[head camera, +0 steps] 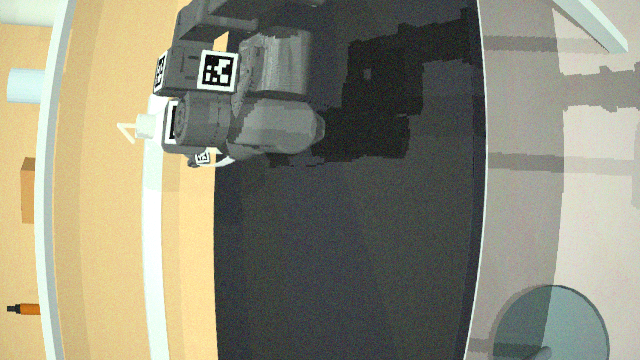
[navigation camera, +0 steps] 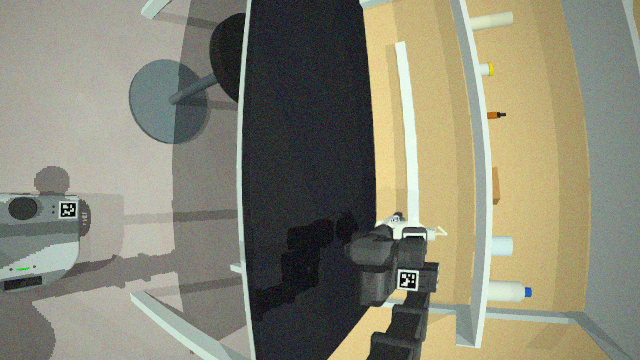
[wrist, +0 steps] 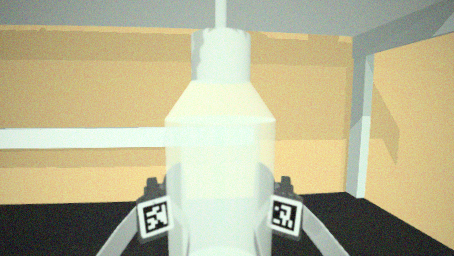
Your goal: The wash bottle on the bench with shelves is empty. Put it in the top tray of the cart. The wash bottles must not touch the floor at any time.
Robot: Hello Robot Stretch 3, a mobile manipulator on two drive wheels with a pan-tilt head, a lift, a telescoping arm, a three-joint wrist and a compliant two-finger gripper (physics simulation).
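Frame: origin at the robot's base, x ahead, y left, z up, level; centimetres.
Seen in the pictures: gripper, fingertip midpoint: [navigation camera: 399,231]; robot's base at its link origin: [navigation camera: 24,207].
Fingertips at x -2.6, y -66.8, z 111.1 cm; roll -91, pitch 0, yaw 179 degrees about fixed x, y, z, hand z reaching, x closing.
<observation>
Pixels of each thing's middle, then the offset from my fingertips to it. Level surfaces: height alone.
- black bench top at its surface level: dz -19.7 cm
- blue-capped bottle at the middle of its body: [head camera: 26,8] [navigation camera: 505,291] dx -25.7, dy -31.2, dz +34.9 cm
- pale blue cylinder at the middle of its body: [head camera: 29,86] [navigation camera: 497,245] dx -8.5, dy -28.3, dz +30.5 cm
- brown box at the middle of its body: [head camera: 31,190] [navigation camera: 491,186] dx +12.1, dy -26.7, dz +28.0 cm
The white wash bottle [wrist: 220,165] stands upright between the two fingers in the wrist view. Its cap and bent spout show past the wrist in the head view [head camera: 145,126] and the navigation view [navigation camera: 431,233]. My gripper [wrist: 218,182] is shut on the bottle's body, with a finger pressed to each side. The bottle is held above the black bench top [head camera: 350,250] [navigation camera: 310,125] [wrist: 50,230], near its back edge. The bottle's lower part is cut off in the wrist view. The cart does not show.
The upper shelf's edge [head camera: 45,180] [navigation camera: 480,150] runs behind the bottle. On the shelf are a blue-capped bottle [navigation camera: 505,291], a pale blue cylinder [head camera: 25,85] [navigation camera: 501,246] and a brown box [head camera: 27,195] [navigation camera: 495,186]. A post [wrist: 361,125] stands right. A stool base [navigation camera: 155,100] is on the floor.
</observation>
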